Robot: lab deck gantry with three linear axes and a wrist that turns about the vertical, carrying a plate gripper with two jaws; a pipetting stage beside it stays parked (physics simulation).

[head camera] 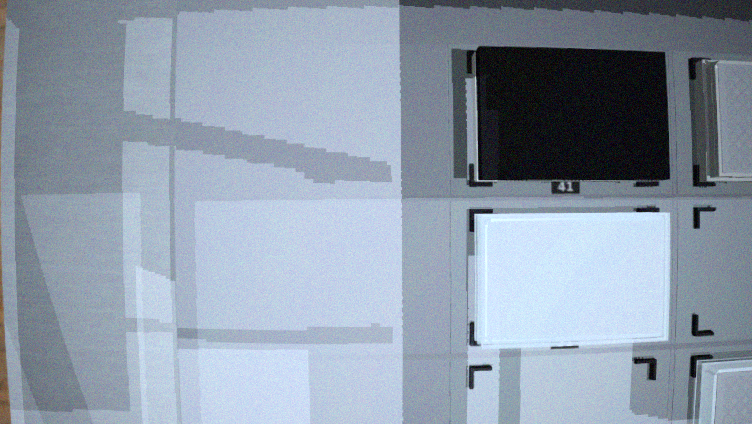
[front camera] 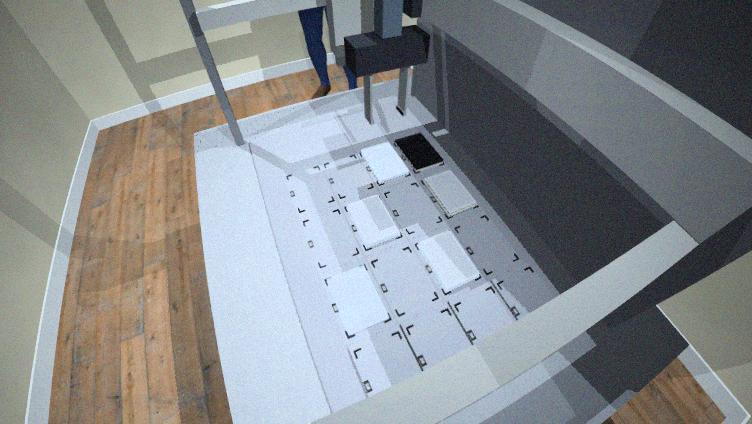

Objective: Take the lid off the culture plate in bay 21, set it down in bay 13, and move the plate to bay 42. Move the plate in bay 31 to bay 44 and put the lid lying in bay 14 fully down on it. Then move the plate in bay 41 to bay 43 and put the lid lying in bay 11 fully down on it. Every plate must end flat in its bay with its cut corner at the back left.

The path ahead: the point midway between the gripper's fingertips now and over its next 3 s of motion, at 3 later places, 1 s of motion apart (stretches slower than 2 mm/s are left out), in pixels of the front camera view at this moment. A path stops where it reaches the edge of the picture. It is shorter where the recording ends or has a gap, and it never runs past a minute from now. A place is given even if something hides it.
My gripper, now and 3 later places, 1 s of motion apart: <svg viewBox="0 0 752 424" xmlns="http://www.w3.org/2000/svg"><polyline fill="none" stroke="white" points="385,116 385,129 384,144 384,158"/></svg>
